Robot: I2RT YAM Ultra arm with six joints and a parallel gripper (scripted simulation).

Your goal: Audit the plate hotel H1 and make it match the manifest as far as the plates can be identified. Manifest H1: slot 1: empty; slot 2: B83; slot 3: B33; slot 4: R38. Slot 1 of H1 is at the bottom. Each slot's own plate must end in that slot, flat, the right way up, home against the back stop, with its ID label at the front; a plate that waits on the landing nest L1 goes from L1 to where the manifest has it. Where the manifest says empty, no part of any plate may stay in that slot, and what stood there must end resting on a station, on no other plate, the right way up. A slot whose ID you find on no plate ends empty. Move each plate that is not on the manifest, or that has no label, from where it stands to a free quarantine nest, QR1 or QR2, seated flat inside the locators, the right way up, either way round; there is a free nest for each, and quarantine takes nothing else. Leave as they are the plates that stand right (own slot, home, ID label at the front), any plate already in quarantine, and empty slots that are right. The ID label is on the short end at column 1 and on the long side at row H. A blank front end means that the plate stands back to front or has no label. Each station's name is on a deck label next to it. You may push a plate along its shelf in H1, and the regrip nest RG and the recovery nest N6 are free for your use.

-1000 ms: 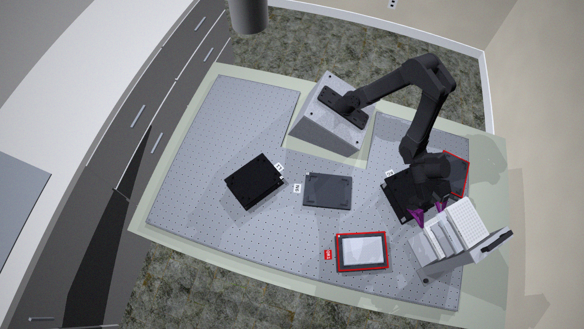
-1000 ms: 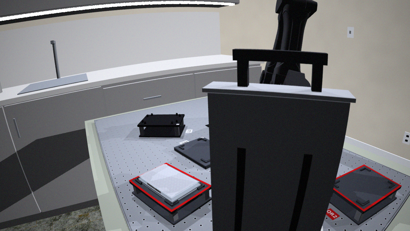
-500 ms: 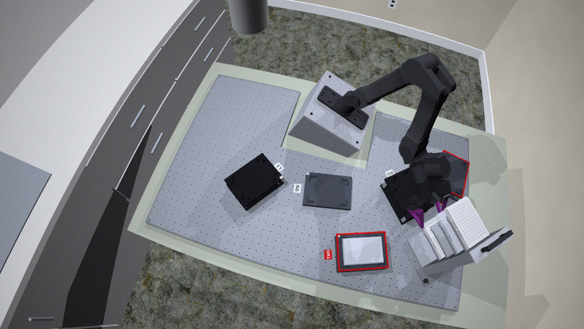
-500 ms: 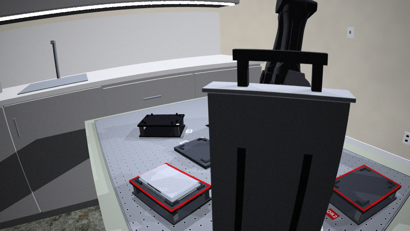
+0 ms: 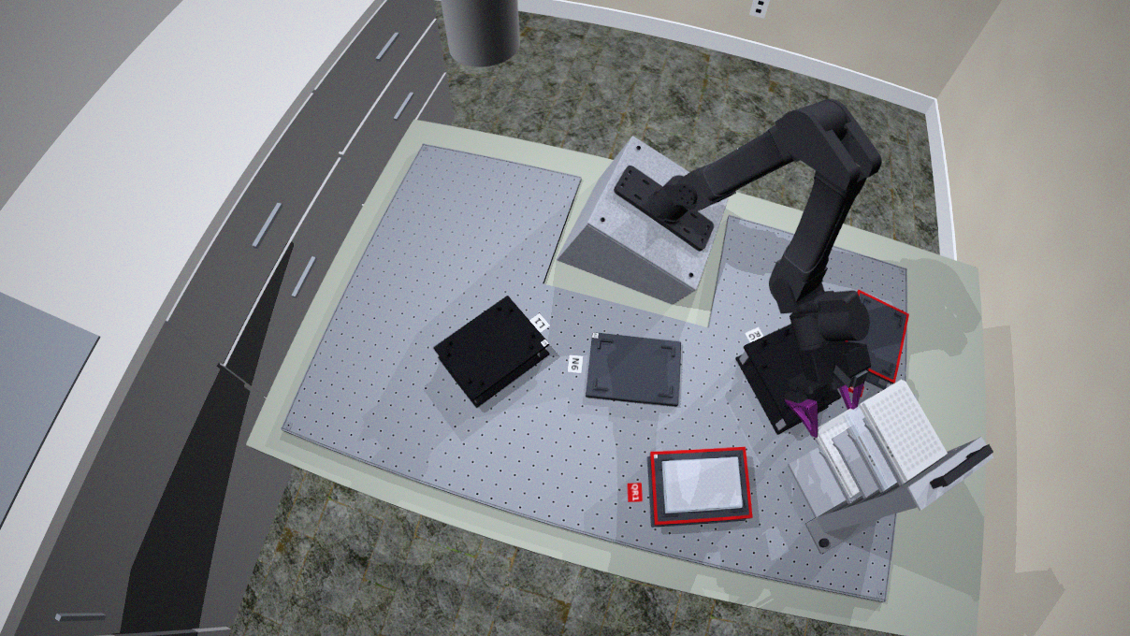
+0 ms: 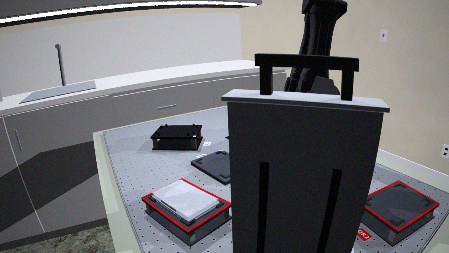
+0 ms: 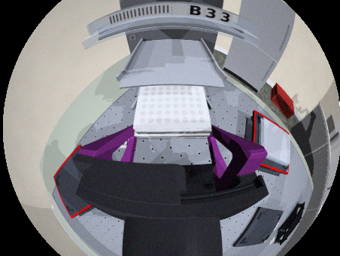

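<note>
Right now the regrip nest RG is 9 cm to the right of my hand, 7 cm behind it and 4 cm below it. The rest, counted from my hand: quarantine nest QR2: 23 cm behind, 6 cm to the left, 6 cm below; then hotel H1: 11 cm to the left, 9 cm ahead, 6 cm above; then plate labelled B33: 11 cm above, 5 cm to the left, 4 cm ahead.
</note>
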